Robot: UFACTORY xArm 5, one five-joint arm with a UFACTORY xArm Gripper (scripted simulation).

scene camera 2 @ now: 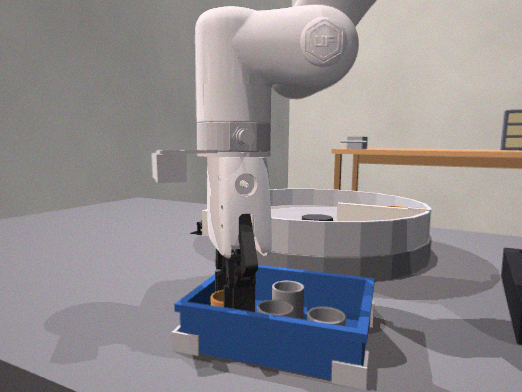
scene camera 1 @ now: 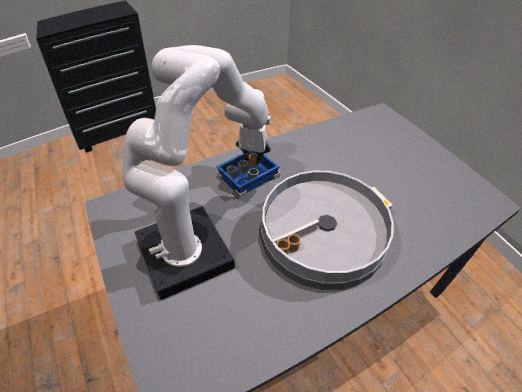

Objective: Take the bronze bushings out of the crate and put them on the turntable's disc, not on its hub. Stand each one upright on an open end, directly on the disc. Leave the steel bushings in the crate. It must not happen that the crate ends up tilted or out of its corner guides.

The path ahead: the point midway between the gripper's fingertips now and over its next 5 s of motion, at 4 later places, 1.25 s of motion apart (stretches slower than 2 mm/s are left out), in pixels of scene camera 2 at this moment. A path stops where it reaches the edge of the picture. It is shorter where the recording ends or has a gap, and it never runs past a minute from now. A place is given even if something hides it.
My gripper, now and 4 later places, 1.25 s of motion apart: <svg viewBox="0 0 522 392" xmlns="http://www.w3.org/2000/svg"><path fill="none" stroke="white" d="M234 312L234 211L288 195L360 176L364 187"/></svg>
